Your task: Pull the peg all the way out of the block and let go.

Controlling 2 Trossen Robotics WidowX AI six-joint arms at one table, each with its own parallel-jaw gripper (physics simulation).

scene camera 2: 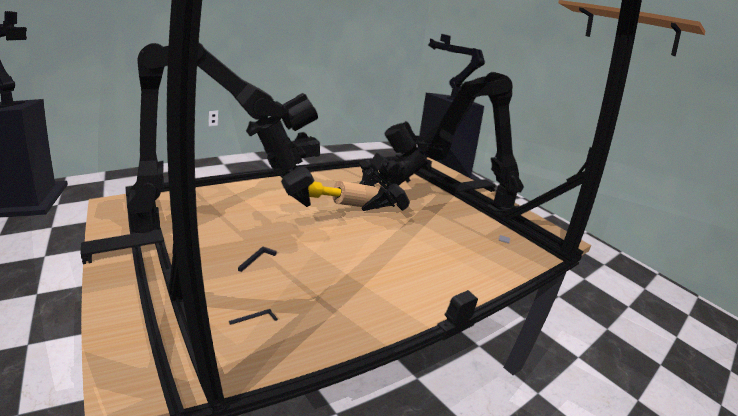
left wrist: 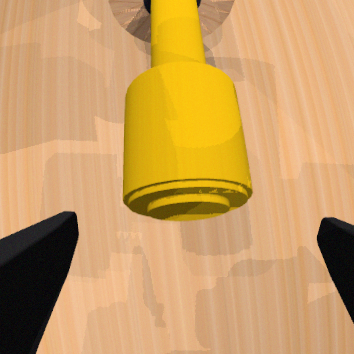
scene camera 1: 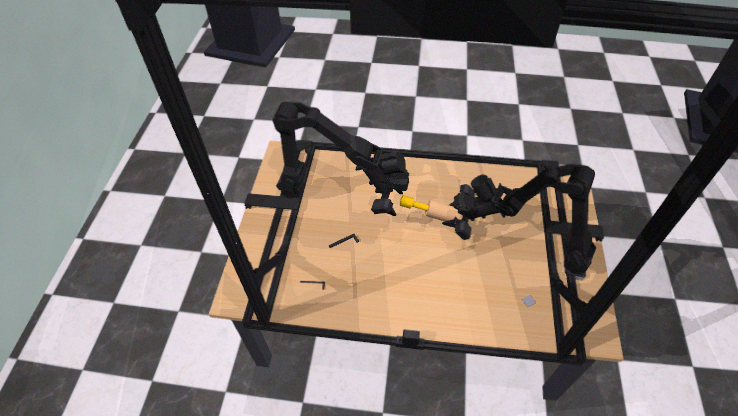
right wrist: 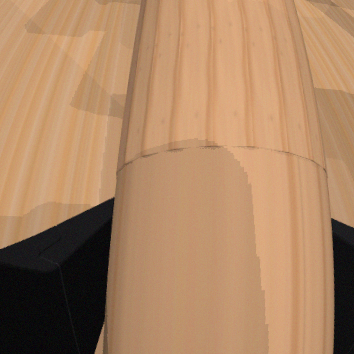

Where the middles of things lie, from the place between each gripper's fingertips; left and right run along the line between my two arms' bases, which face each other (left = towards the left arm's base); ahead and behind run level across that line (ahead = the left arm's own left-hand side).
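Yellow peg point(left wrist: 184, 157): 70 mm to the right of my left hand, 20 mm ahead of it, 10 mm above it. Round wooden block point(scene camera 2: 352, 194): 160 mm to the right of my left hand, 30 mm ahead of it, 20 mm below it.
My right gripper: 2 cm below the round wooden block. Yellow peg: 1 cm behind my right hand, 9 cm to the left of it, 5 cm above it.
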